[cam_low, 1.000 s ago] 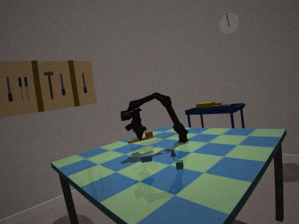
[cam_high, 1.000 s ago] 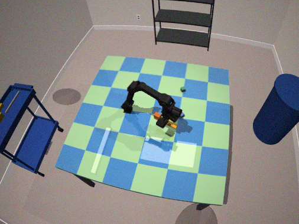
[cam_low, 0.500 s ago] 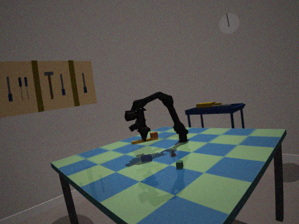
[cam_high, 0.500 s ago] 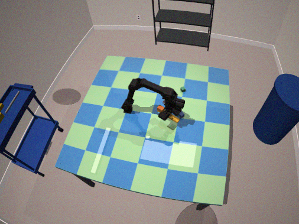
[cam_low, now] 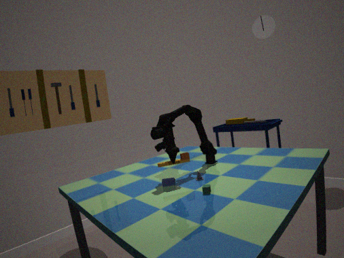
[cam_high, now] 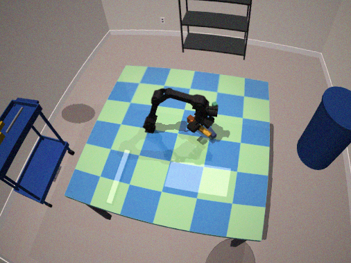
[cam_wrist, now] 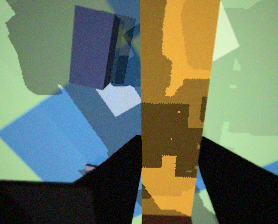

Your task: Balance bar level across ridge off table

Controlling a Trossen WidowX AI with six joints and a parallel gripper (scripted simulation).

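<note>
The purple block lies 8 cm ahead of my gripper tip, 3 cm to the left of it and 8 cm below it. Also, from my gripper tip: green block (6 cm ahead, 28 cm to the left, 8 cm below).
</note>
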